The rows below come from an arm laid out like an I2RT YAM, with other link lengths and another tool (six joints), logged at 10 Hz.
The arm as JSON. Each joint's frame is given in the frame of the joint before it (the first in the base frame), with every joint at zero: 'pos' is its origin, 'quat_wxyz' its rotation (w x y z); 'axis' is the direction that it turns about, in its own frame. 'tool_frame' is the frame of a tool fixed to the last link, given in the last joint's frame.
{
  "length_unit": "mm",
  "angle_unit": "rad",
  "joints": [
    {
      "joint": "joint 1",
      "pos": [
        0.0,
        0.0,
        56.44
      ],
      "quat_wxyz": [
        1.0,
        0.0,
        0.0,
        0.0
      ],
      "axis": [
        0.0,
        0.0,
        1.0
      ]
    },
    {
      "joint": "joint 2",
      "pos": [
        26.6,
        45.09,
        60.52
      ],
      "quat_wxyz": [
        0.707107,
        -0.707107,
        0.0,
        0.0
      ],
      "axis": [
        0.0,
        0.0,
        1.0
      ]
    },
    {
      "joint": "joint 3",
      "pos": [
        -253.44,
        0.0,
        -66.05
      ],
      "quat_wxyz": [
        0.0,
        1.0,
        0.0,
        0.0
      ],
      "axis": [
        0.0,
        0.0,
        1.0
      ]
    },
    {
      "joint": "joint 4",
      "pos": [
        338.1,
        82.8,
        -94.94
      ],
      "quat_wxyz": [
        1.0,
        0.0,
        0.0,
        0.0
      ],
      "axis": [
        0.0,
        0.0,
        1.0
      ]
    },
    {
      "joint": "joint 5",
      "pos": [
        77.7,
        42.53,
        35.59
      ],
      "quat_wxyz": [
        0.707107,
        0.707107,
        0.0,
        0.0
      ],
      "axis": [
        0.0,
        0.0,
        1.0
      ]
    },
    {
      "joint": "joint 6",
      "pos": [
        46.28,
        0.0,
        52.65
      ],
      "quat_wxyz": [
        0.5,
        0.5,
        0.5,
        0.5
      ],
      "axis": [
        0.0,
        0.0,
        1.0
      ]
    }
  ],
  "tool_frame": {
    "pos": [
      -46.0,
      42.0,
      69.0
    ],
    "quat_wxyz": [
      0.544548,
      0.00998,
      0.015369,
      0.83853
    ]
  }
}
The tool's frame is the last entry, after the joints.
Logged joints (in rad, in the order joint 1, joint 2, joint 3, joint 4, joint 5, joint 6), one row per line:
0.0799 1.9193 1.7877 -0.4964 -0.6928 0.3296
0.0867 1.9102 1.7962 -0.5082 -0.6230 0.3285
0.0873 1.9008 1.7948 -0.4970 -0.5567 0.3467
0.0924 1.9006 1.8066 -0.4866 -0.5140 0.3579
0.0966 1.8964 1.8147 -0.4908 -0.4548 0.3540
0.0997 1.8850 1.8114 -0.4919 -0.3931 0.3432
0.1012 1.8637 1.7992 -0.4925 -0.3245 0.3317
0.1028 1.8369 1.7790 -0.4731 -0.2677 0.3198
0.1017 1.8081 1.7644 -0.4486 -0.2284 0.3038
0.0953 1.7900 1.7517 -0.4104 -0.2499 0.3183
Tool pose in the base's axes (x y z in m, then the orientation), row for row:
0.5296 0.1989 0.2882 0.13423 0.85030 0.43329 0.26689
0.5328 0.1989 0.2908 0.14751 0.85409 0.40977 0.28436
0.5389 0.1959 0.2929 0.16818 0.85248 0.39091 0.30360
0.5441 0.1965 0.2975 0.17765 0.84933 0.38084 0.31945
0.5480 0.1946 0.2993 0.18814 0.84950 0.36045 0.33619
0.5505 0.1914 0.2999 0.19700 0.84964 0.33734 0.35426
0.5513 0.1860 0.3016 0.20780 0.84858 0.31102 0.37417
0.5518 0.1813 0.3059 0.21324 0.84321 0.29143 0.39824
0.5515 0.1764 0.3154 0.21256 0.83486 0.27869 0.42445
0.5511 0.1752 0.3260 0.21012 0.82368 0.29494 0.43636
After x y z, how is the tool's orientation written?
As a quaternion, x y z w.
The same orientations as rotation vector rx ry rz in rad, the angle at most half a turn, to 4 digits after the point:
0.3623 2.2951 1.1695
0.3946 2.2850 1.0963
0.4456 2.2588 1.0358
0.4670 2.2329 1.0012
0.4906 2.2152 0.9399
0.5092 2.1963 0.8720
0.5321 2.1729 0.7964
0.5399 2.1349 0.7379
0.5317 2.0883 0.6971
0.5227 2.0492 0.7338

